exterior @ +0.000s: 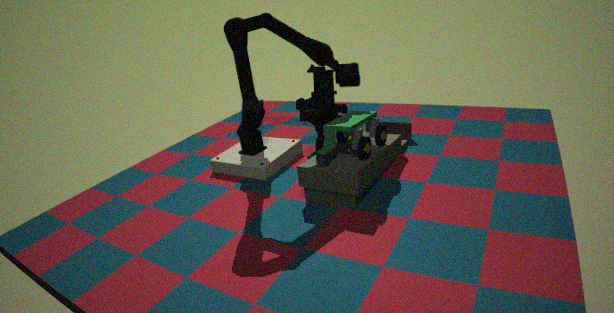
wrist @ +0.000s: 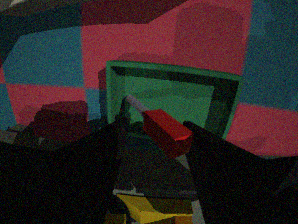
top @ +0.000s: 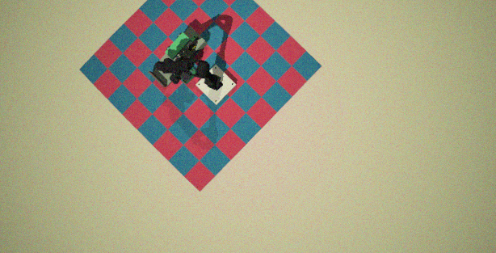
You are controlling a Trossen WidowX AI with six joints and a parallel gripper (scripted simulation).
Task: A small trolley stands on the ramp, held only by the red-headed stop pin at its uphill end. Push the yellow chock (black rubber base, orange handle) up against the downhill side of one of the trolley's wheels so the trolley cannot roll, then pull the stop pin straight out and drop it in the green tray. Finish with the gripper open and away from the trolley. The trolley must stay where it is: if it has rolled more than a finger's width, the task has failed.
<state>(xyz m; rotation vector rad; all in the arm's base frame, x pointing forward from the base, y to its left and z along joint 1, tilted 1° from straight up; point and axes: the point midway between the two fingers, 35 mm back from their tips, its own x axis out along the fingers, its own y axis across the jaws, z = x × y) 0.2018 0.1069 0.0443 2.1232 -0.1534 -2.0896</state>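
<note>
The red-headed stop pin lies 10 mm to the right of my gripper tip and 10 mm below it. Round my gripper tip: yellow chock: 80 mm ahead, 20 mm to the left, 30 mm above; green-topped trolley: 130 mm ahead, 80 mm to the right, 60 mm above; green tray: 10 mm to the left, 60 mm below.
</note>
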